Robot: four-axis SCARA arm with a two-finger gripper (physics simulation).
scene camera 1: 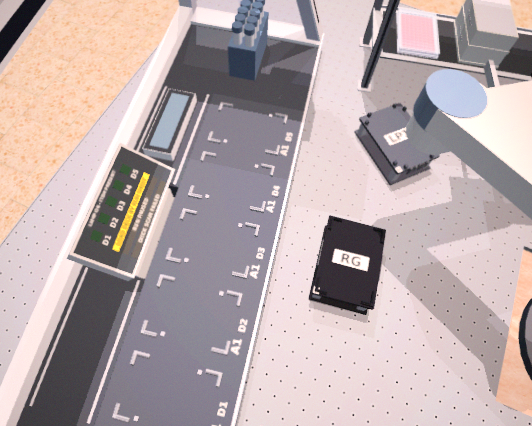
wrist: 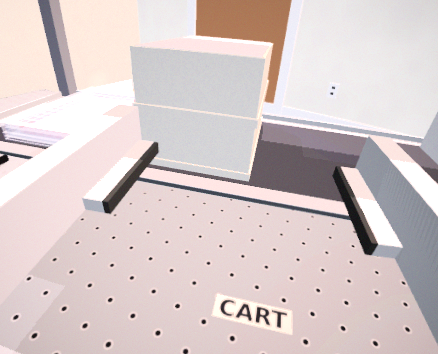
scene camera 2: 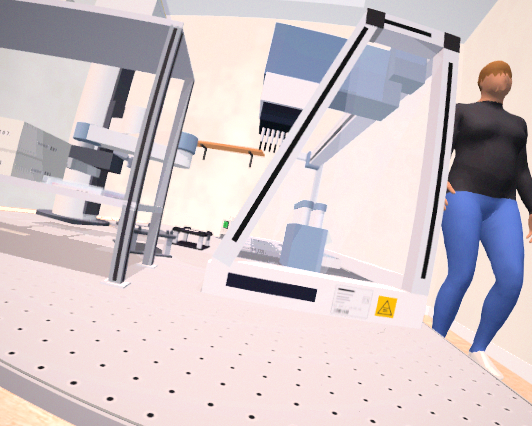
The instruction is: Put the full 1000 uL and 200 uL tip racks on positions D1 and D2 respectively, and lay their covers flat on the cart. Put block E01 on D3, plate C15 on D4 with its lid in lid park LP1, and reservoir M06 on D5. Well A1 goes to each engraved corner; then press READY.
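My gripper (wrist: pixel 246 141) shows two white fingers with black pads, set well apart with no object between them, above the pegboard cart top. In scene camera 1 the arm's end hides the gripper. Deck positions D1 (scene camera 1: pixel 170 387), D2 (scene camera 1: pixel 192 312), D3 (scene camera 1: pixel 214 243), D4 (scene camera 1: pixel 231 180) and D5 (scene camera 1: pixel 247 127) are bare, with engraved corners; D1 is partly cut off. The dark lid park (scene camera 1: pixel 385 120) labelled LP is partly covered by the arm. A flat pink-topped item (scene camera 1: pixel 418 32) lies on the shelf; its identity is unclear. The tilted panel (scene camera 1: pixel 122 212) shows a yellow bar.
A black stand (scene camera 1: pixel 347 282) marked RG is on the cart. Two stacked grey boxes (scene camera 1: pixel 487 32) (wrist: pixel 200 95) stand on the low shelf beyond the cart label (wrist: pixel 253 313). A blue tube rack (scene camera 1: pixel 246 57) (scene camera 2: pixel 304 247) stands at the deck's far end. A person (scene camera 2: pixel 492 150) stands behind the instrument frame.
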